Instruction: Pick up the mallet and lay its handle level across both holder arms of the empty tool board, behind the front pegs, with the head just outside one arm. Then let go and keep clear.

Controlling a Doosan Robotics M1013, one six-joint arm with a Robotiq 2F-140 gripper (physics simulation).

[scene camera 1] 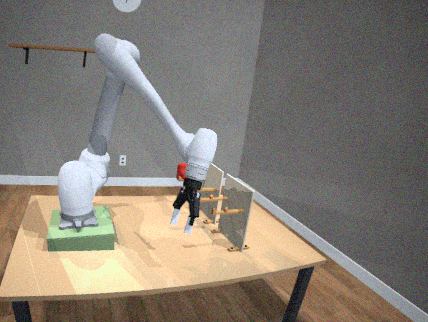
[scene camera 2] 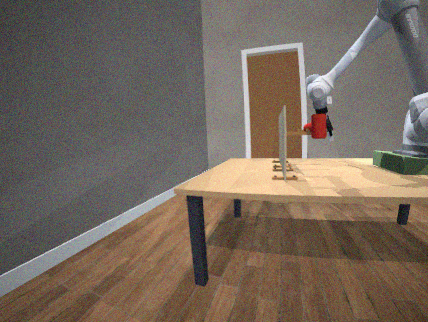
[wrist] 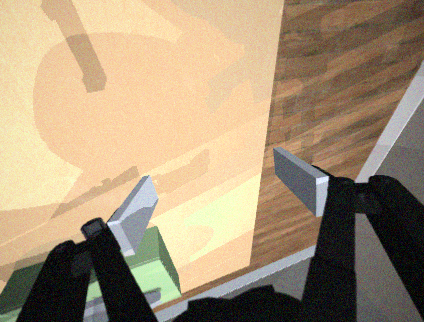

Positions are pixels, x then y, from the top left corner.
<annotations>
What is my gripper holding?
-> Nothing.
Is my gripper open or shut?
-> Open.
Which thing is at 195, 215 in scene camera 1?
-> My gripper.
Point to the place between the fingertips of my gripper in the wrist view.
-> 213, 174
</annotations>
